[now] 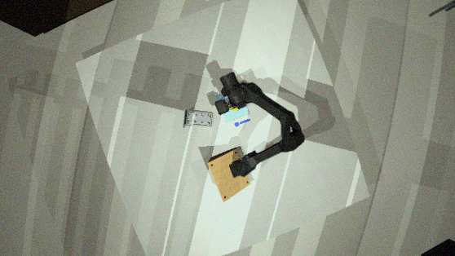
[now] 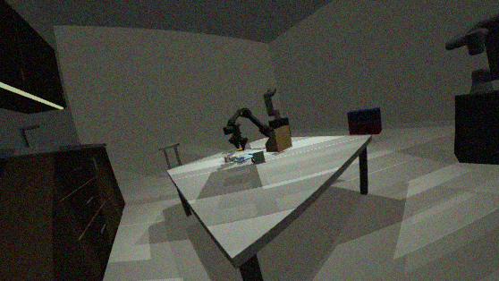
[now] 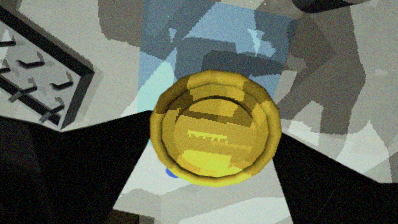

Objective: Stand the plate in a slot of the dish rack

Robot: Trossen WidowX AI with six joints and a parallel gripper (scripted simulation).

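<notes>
Now: gripper tip 200 mm to the right of the dish rack and 50 mm above it. Round my gripper tip: white cup: 110 mm ahead, 60 mm to the right, 50 mm below; yellow plate: 10 mm above; blue mat: 10 mm to the left, 70 mm below.
</notes>
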